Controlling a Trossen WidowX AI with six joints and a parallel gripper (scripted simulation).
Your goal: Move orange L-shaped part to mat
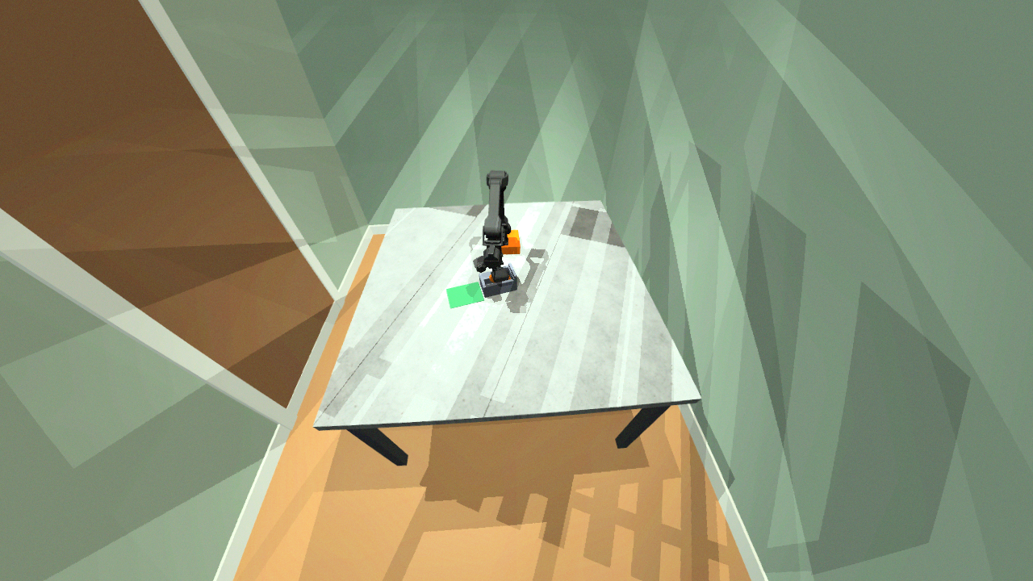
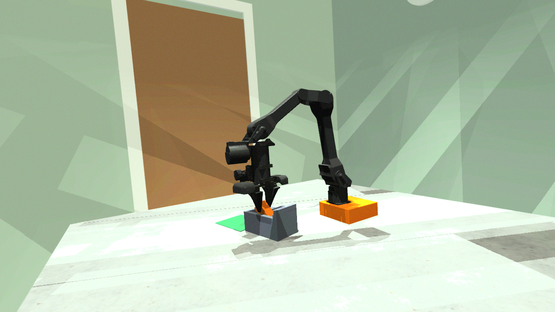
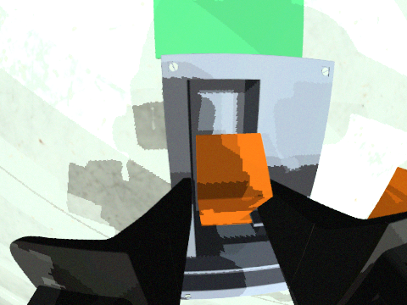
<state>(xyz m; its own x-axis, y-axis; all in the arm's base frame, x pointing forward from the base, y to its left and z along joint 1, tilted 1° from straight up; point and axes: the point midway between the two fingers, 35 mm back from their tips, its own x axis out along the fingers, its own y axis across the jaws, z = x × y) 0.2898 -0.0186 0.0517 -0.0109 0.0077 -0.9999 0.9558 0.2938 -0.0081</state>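
My gripper tip is 140 mm to the left of the green mat, 80 mm above it and 30 mm short of it. Also, from my gripper tip: orange L-shaped part (30 mm to the left, 30 mm below, 30 mm behind).
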